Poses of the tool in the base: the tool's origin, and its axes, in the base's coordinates. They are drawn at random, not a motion.
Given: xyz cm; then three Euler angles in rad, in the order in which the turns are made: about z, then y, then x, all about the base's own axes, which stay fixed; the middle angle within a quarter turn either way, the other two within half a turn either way.
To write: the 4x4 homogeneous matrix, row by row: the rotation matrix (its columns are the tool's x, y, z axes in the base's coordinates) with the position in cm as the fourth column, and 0 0 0 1 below. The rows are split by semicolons. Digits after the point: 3 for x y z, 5 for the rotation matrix.
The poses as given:
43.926 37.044 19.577 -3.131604 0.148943 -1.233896
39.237 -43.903 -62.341 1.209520 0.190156 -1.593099
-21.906 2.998 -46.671 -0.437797 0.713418 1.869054
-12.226 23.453 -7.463 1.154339 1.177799 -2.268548
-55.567 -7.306 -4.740 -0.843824 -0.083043 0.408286
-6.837 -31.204 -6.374 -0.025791 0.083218 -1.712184
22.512 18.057 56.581 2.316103 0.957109 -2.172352
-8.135 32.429 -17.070 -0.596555 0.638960 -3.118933
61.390 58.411 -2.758 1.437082 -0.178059 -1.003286
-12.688 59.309 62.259 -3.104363 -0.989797 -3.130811
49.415 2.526 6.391 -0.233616 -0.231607 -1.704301
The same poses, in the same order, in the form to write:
-0.98888 0.00988 0.14839 43.926; 0.13674 -0.33195 0.93333 37.044; 0.05848 0.94325 0.32690 19.577; 0 0 0 1
0.34710 -0.91858 0.18901 39.237; -0.08765 0.16888 0.98173 -43.903; -0.93372 -0.35732 -0.02190 -62.341; 0 0 0 1
0.68482 0.32056 0.65442 -21.906; 0.69111 -0.00095 -0.72275 2.998; -0.23106 0.94723 -0.22219 -46.671; 0 0 0 1
0.15492 -0.35023 0.92377 -12.226; -0.87393 0.38746 0.29346 23.453; -0.46070 -0.85277 -0.24605 -7.463; 0 0 0 1
0.66232 0.74462 -0.08295 -55.567; -0.70766 0.58537 -0.39567 -7.306; -0.24607 0.32076 0.91464 -4.740; 0 0 0 1
0.99621 0.02570 0.08312 -6.837; -0.07863 -0.14299 0.98660 -31.204; 0.03724 -0.98939 -0.14043 -6.374; 0 0 0 1
-0.39056 -0.42321 0.81753 22.512; 0.04123 0.87913 0.47479 18.057; -0.91965 0.21914 -0.32591 56.581; 0 0 0 1
0.66407 0.45096 0.59636 -8.135; 0.55047 -0.83465 0.01819 32.429; 0.50596 0.31620 -0.80251 -17.070; 0 0 0 1
0.13121 -0.97540 -0.17712 61.390; 0.55265 -0.07636 0.82991 58.411; -0.82302 -0.20678 0.52904 -2.758; 0 0 0 1
-0.54848 0.02043 -0.83591 -12.688; 0.02821 0.99958 0.00592 59.309; 0.83569 -0.02034 -0.54883 62.259; 0 0 0 1
0.94686 0.22532 -0.22954 49.415; 0.25213 -0.07683 0.96464 2.526; 0.19971 -0.97125 -0.12955 6.391; 0 0 0 1

